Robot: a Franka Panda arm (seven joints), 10 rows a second.
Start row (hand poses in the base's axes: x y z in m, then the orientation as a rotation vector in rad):
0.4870, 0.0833, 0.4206, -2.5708, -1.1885, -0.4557
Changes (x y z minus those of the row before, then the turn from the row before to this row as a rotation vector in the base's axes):
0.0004, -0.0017, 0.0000, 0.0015, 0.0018, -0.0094
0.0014, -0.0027, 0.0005, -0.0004, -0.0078, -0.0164
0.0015, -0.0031, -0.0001, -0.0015, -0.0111, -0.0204
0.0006, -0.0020, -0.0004, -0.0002, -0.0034, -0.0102
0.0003, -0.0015, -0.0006, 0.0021, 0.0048, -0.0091
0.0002, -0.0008, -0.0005, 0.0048, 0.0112, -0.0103
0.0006, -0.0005, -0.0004, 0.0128, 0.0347, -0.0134
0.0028, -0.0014, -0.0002, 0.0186, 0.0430, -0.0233
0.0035, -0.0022, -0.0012, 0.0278, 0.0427, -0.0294
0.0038, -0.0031, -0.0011, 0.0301, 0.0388, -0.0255
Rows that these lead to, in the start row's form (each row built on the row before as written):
0.4874, 0.0816, 0.4206, -2.5760, -1.1755, -0.4560
0.4888, 0.0789, 0.4211, -2.5883, -1.1580, -0.4698
0.4903, 0.0758, 0.4210, -2.6043, -1.1369, -0.4885
0.4909, 0.0738, 0.4206, -2.6117, -1.1253, -0.4952
0.4912, 0.0723, 0.4200, -2.6160, -1.1113, -0.4915
0.4914, 0.0715, 0.4195, -2.6184, -1.0924, -0.4805
0.4920, 0.0710, 0.4191, -2.6146, -1.0582, -0.4417
0.4948, 0.0696, 0.4189, -2.6105, -1.0062, -0.3968
0.4983, 0.0674, 0.4177, -2.6003, -0.9428, -0.3579
0.5021, 0.0643, 0.4166, -2.5845, -0.8853, -0.3245

